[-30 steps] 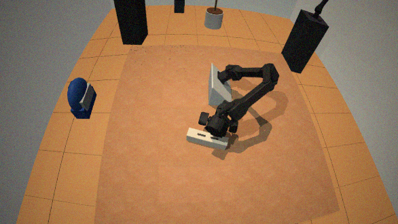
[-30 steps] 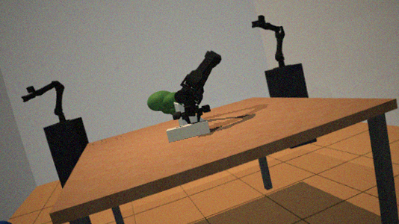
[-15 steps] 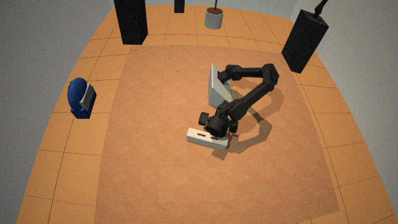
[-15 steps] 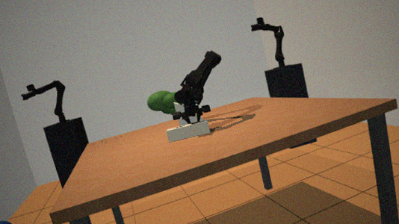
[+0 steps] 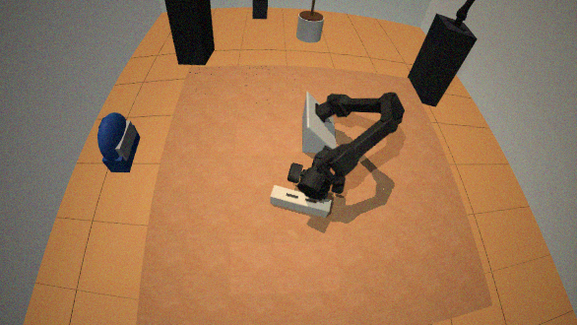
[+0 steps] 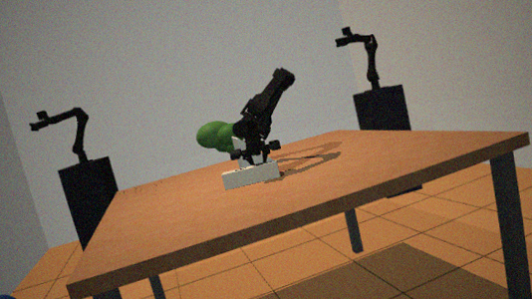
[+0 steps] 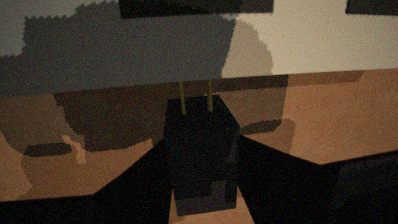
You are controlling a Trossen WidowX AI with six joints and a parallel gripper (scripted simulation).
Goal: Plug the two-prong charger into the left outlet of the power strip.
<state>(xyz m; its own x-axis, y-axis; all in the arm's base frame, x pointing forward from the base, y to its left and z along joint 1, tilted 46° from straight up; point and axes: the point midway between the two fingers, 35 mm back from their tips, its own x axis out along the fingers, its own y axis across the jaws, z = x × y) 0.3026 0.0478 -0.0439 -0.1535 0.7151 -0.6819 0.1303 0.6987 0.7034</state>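
The black two-prong charger lies 2 cm ahead of my gripper tip and 1 cm above it.
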